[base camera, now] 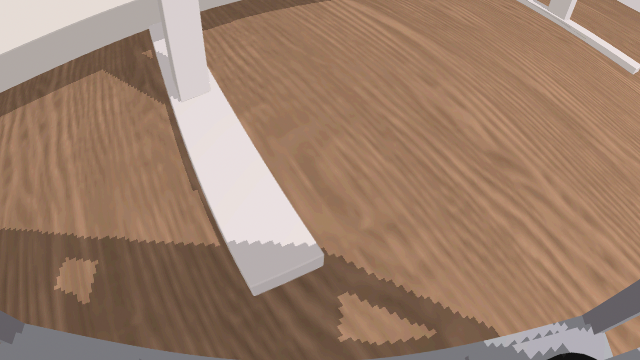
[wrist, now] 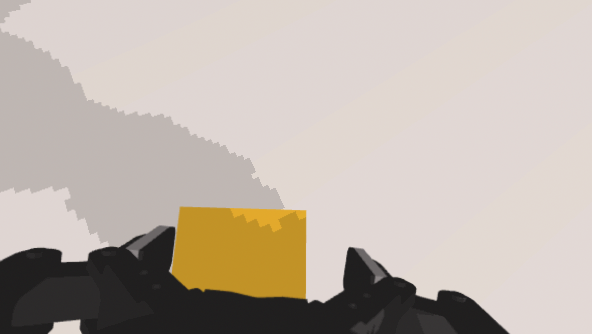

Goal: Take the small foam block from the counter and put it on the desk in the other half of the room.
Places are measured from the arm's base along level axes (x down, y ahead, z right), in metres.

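Pixels of known places: gripper, fingertip midpoint: [wrist: 261, 256].
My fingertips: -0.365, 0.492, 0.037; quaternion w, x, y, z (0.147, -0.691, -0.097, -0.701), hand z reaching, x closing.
Ahead of a thing's pixels: the offset from my fingertips to its top centre, as dx, dy, dz. "*": to the spot under its first point. Level surfaces: height alone.
The yellow foam block {-0.049, -0.014, -0.007} [wrist: 240, 255] lies on the pale desk top {dx +0.042} [wrist: 425, 125] in the wrist view, at the lower middle. My gripper [wrist: 261, 256] is open around it. The left fingertip is close beside the block's left side, and a gap of desk top shows between the block and the right fingertip. The block's near edge is hidden behind the gripper's body. In the base camera view a pale desk top [base camera: 65, 30] shows its edge at the upper left. The block and the gripper do not show in that view. The counter cannot be made out.
In the base camera view a white desk leg {* +0.658, +0.042, -0.199} [base camera: 185, 55] stands on a long white foot [base camera: 240, 175] that reaches towards my base. Another white frame [base camera: 590, 37] stands at the far upper right on the wood floor {dx +0.761} [base camera: 425, 150].
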